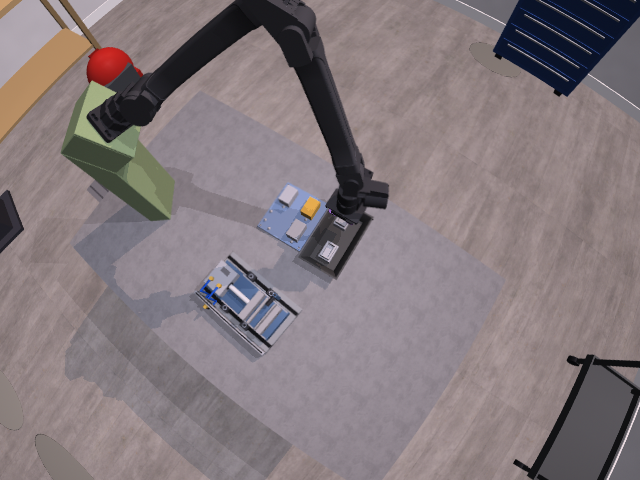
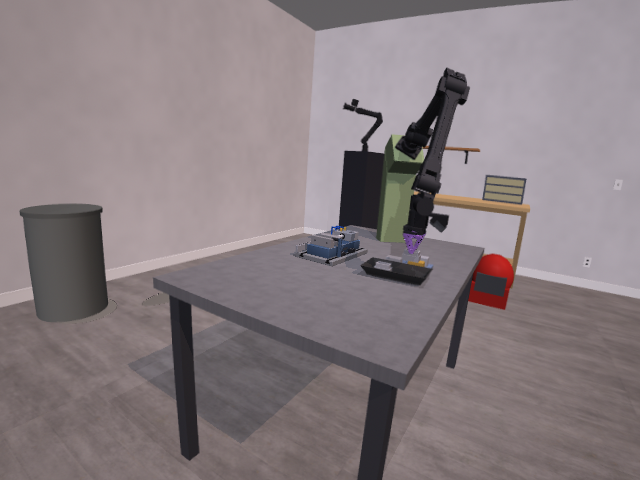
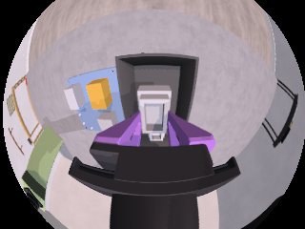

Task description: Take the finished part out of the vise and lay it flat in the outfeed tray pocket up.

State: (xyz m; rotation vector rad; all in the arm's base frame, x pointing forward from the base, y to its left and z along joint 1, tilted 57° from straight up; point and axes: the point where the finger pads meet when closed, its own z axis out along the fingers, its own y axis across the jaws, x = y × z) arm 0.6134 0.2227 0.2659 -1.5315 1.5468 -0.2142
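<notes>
My hand is 12 cm past the orange block, 4 cm to the left of it and 9 cm above it. The rest, counted from my hand: blue plate: 15 cm behind, 9 cm to the right, 11 cm below.
</notes>
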